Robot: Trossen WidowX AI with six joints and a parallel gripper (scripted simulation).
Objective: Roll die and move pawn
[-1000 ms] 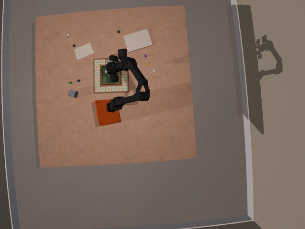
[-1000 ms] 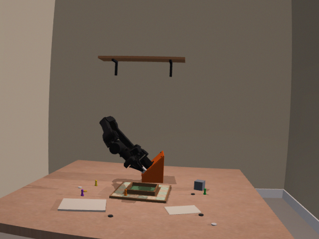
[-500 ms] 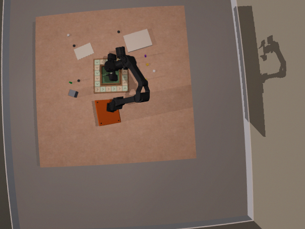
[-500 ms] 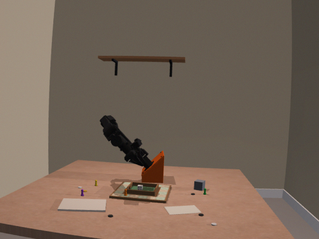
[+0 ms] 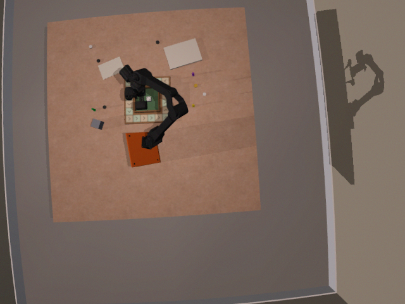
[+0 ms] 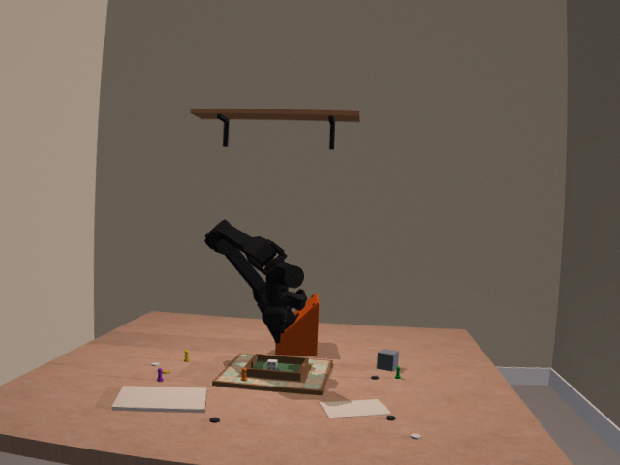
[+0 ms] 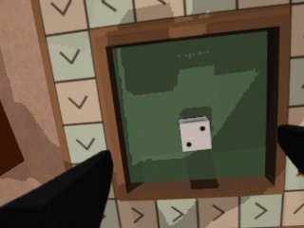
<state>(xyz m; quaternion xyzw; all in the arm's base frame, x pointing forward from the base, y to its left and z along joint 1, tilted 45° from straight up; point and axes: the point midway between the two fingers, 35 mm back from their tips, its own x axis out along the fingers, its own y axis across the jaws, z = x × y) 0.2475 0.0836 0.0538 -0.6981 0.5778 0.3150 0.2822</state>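
Right now the orange pawn is 120 mm ahead of my gripper tip, 80 mm below it and 60 mm to the right of it. Also, from my gripper tip: green dice tray 100 mm below, 10 mm ahead; grey die 80 mm below, 20 mm to the right, 10 mm ahead; yellow pawn 290 mm to the right, 90 mm below, 20 mm behind.
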